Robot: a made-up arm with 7 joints. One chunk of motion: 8 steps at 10 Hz.
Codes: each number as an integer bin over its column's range. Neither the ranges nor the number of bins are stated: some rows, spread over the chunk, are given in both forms.
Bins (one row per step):
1: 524 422 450 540 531 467
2: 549 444 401 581 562 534
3: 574 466 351 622 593 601
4: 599 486 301 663 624 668
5: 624 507 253 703 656 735
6: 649 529 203 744 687 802
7: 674 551 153 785 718 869
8: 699 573 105 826 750 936
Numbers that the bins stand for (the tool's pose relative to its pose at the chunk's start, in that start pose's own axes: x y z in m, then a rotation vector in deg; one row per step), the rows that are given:
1: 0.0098 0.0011 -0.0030 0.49 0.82 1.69
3: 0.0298 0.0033 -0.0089 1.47 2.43 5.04
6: 0.0599 0.0065 -0.0178 2.94 4.88 10.07
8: 0.0799 0.0087 -0.0237 3.92 6.52 13.42
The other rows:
2: 0.0198 0.0022 -0.0059 0.98 1.63 3.36
4: 0.0398 0.0043 -0.0119 1.96 3.24 6.72
5: 0.0498 0.0054 -0.0148 2.44 4.07 8.39
7: 0.0699 0.0076 -0.0208 3.43 5.69 11.75

